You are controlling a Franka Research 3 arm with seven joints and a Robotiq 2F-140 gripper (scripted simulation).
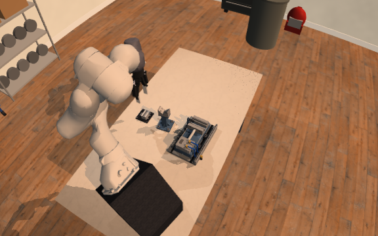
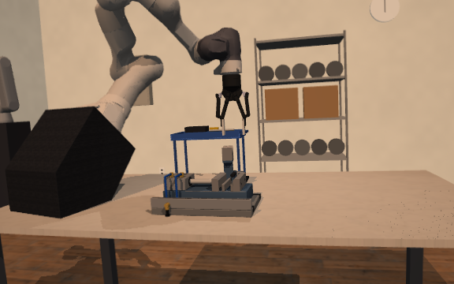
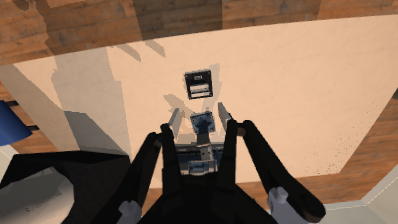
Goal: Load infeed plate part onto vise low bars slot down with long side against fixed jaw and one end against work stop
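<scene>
The part lies 19 cm below my hand. The rest, counted from my hand: vise (35 cm to the right, 18 cm below, 3 cm behind); then dark infeed plate (22 cm below, 1 cm to the left).
</scene>
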